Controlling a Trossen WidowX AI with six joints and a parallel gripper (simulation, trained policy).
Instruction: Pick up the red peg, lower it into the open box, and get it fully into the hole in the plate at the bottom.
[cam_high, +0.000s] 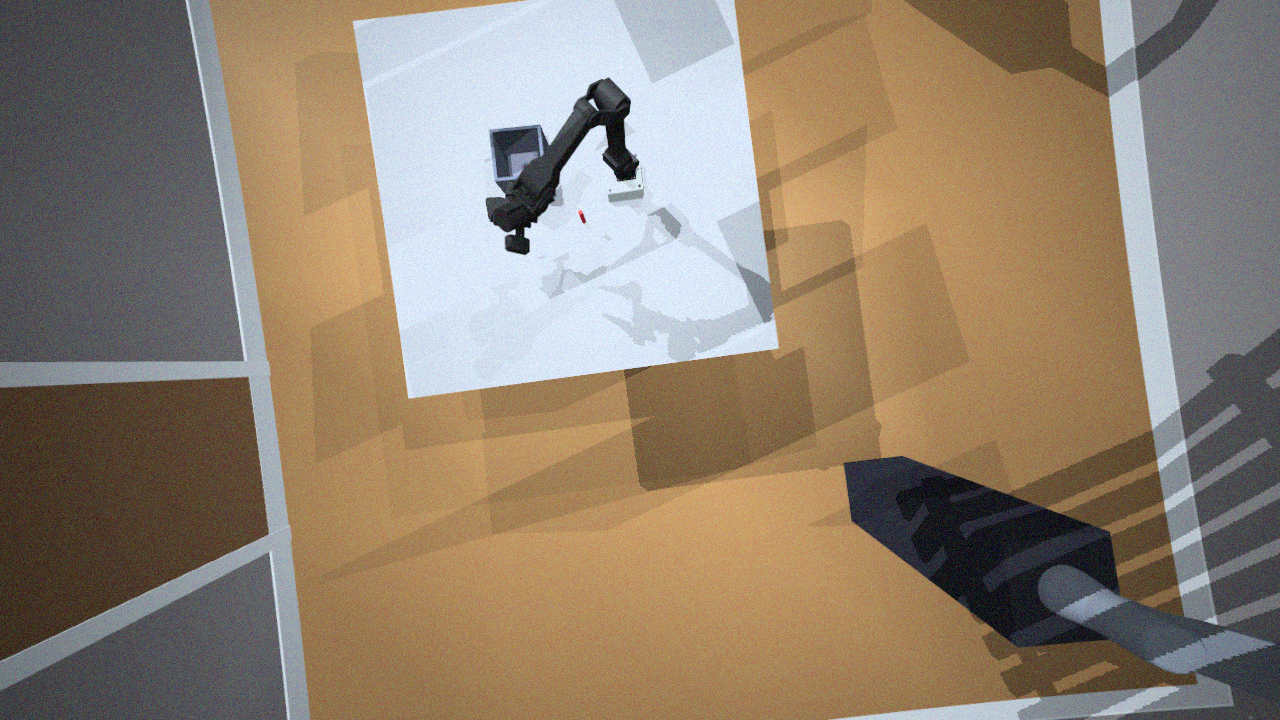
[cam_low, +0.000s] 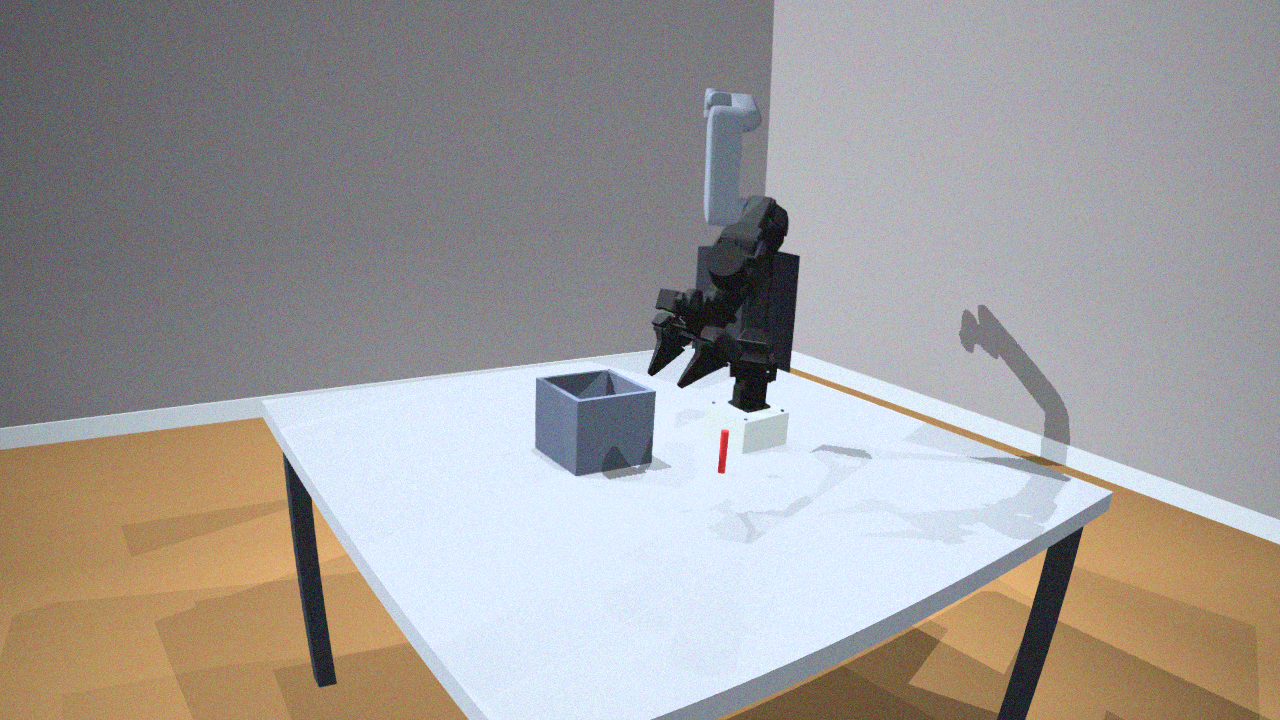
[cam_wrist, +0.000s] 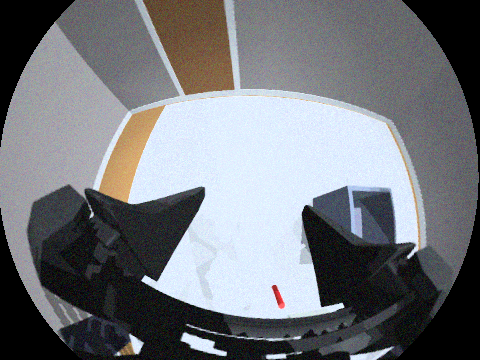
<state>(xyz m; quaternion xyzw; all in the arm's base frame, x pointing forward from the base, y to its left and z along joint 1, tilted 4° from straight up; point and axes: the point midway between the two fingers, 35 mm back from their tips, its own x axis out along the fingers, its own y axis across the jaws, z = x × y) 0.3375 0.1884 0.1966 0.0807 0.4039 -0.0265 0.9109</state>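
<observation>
My gripper tip is 200 mm past the red peg, 180 mm above it and 80 mm to the left of it.
</observation>
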